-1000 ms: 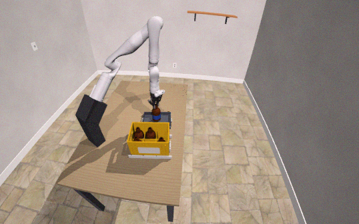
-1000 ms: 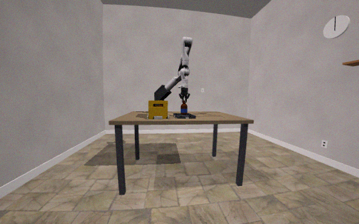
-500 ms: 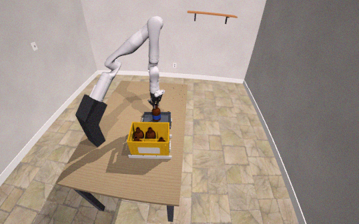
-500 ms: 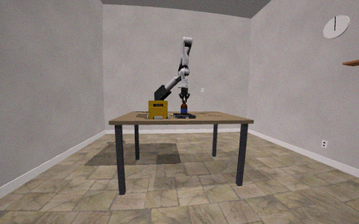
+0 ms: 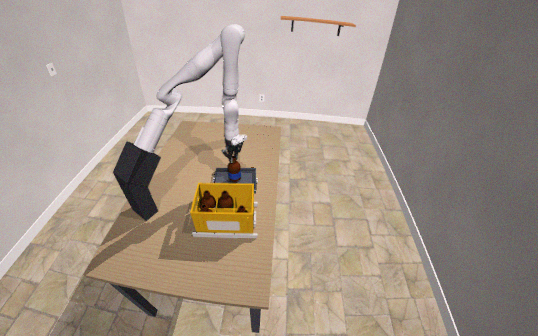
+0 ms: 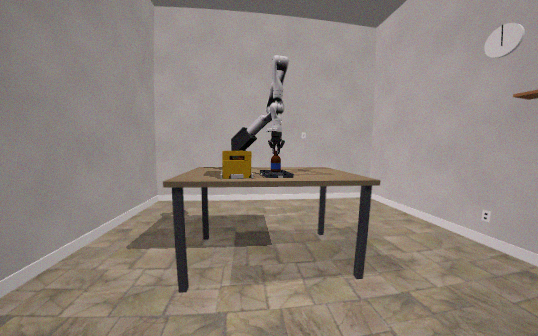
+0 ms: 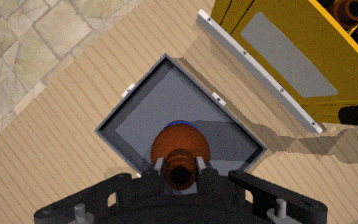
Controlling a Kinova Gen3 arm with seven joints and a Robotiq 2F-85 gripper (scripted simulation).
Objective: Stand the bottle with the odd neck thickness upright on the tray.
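The dark grey tray is 16 cm below my hand. From my hand the other things lie so: yellow crate (3 cm ahead, 29 cm to the right, 9 cm below).
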